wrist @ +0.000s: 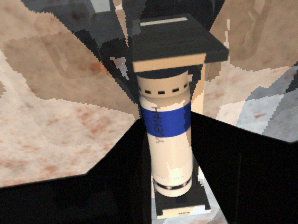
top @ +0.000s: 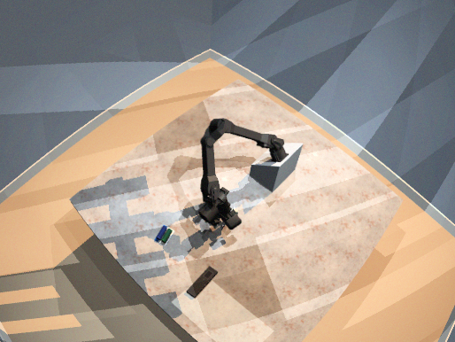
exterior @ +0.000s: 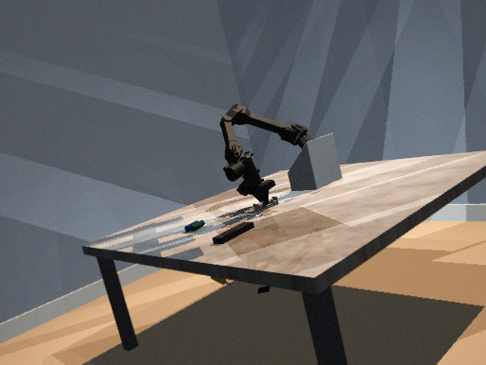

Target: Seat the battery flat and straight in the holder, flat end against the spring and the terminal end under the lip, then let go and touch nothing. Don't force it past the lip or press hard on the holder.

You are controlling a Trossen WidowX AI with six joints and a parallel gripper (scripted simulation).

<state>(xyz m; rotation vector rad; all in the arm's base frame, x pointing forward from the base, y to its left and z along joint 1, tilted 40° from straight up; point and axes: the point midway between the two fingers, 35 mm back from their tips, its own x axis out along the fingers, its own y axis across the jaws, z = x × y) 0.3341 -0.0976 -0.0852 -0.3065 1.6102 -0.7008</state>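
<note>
Now: gripper tip 10 mm below the battery. The rest, counted from my gripper tip: black bar (300 mm ahead, 150 mm to the left).
</note>
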